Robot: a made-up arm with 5 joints.
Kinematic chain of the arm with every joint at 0, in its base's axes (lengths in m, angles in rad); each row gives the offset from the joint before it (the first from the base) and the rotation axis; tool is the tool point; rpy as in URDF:
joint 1: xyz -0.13 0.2 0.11 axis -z
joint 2: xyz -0.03 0 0.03 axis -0.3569 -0.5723 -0.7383
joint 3: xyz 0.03 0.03 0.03 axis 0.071 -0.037 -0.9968
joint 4: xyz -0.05 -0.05 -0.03 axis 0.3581 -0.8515 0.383
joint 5: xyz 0.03 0 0.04 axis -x
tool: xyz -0.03 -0.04 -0.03 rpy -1.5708 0 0
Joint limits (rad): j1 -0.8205..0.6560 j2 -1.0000..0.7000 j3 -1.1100..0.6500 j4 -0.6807..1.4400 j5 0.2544..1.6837
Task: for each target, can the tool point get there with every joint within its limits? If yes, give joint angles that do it. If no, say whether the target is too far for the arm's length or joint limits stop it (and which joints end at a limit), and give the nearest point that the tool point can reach.
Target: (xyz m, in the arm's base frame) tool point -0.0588 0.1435 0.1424
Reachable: yes | joints -0.4002 -0.5763 -0.4894 0.7311 0.8963
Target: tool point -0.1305 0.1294 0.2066
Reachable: yes | joints 0.1768 0.1737 -0.6788 -0.3661 0.7993
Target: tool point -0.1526 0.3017 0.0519
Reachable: no: joint limits stop it (at a limit: joint 1, joint 2, joint 3, joint 4) | nearest point -0.1150 0.2733 0.0858 | short by 0.058 m
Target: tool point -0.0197 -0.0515 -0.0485
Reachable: no: too far | nearest point -0.0706 0.1104 0.0872 | short by 0.217 m
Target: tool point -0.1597 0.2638 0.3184
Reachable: no: joint limits stop it (at a limit: joint 1, joint 2, joint 5) | nearest point -0.1746 0.2008 0.2454 | short by 0.098 m
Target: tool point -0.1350 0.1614 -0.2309
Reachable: no: too far | nearest point -0.0765 0.1379 0.0785 | short by 0.316 m
